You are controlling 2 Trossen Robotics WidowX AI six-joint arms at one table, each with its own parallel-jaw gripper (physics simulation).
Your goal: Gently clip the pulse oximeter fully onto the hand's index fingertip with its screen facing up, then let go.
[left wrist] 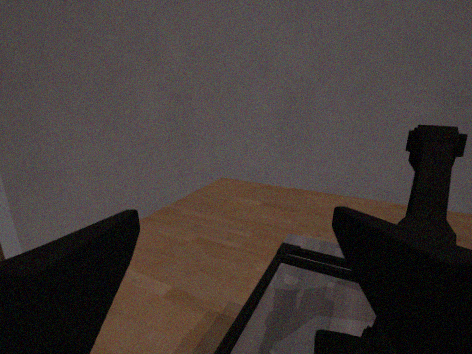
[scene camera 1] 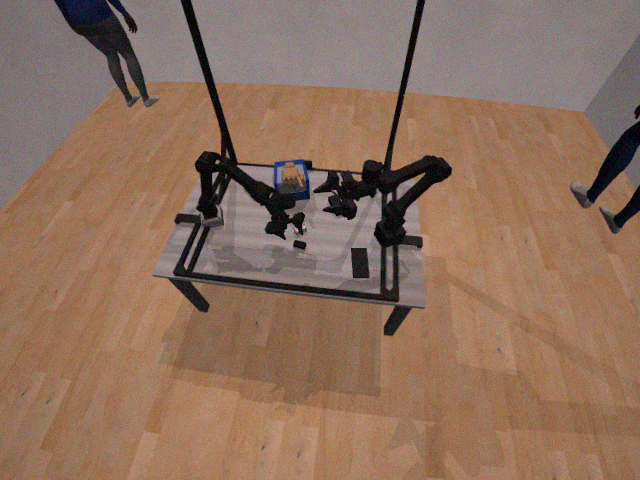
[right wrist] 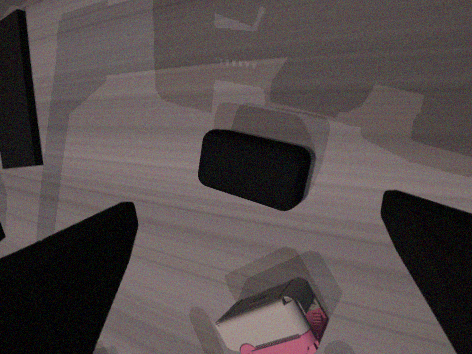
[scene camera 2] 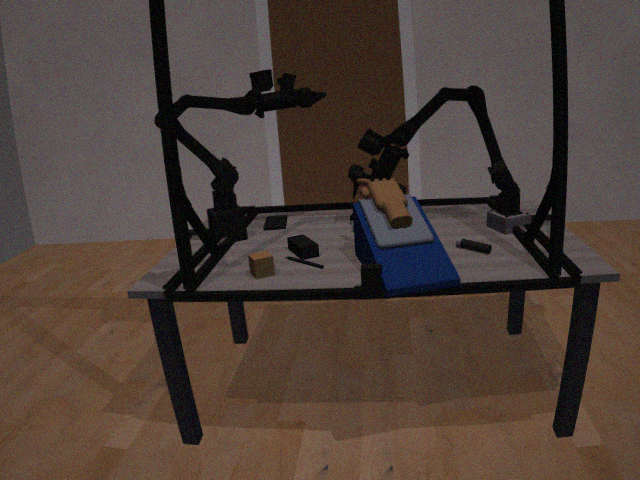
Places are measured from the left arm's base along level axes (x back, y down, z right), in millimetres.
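Pixels of known places: left gripper, fingertip midpoint: (left wrist: 237,218) (scene camera 1: 318,200) (scene camera 2: 320,94); right gripper, fingertip midpoint: (scene camera 1: 293,237) (right wrist: 259,208); left arm's base at its link origin: (scene camera 1: 391,227) (scene camera 2: 225,209); right arm's base at its link origin: (scene camera 1: 210,213) (scene camera 2: 508,212).
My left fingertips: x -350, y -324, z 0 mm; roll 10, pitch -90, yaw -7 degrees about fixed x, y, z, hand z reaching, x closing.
Note:
Ahead of a thing's pixels: the offset from my left fingertips to its top centre. "*": to the spot under its first point.
The pulse oximeter @[dx -21, dy +387, dz +199 mm] (scene camera 1: 299,228) (right wrist: 265,325), white and pink with a dark end, lies on the table; the right wrist view cuts it off at the bottom. My right gripper (scene camera 1: 292,233) (right wrist: 259,208) is open and empty, low over the table by the oximeter, which shows between its fingers toward the bottom of the right wrist view. The tan hand (scene camera 1: 291,173) (scene camera 2: 388,198) rests on a grey pad @[* dx +106, dy +315, dz +504 mm] (scene camera 2: 373,229) on a blue sloped stand (scene camera 1: 305,194) (scene camera 2: 419,273). In scene camera 2 it partly hides the right gripper. My left gripper (scene camera 1: 320,200) (scene camera 2: 325,95) (left wrist: 237,218) is open and empty, high above the table.
A small black block @[dx -53, dy +387, dz +113 mm] (scene camera 1: 299,244) (right wrist: 256,170) lies near the oximeter. A flat dark slab @[dx +169, dy +411, dz -68 mm] (scene camera 1: 359,262) (scene camera 2: 275,222) (right wrist: 19,95) lies farther off. Scene camera 2 shows a black box @[dx +202, dy +384, dz +272 mm] (scene camera 2: 302,246), a pen @[dx +234, dy +410, dz +351 mm] (scene camera 2: 305,261), a wooden cube @[dx +349, dy +369, dz +366 mm] (scene camera 2: 261,265) and a dark cylinder @[dx -184, dy +392, dz +529 mm] (scene camera 2: 474,245) around the stand.

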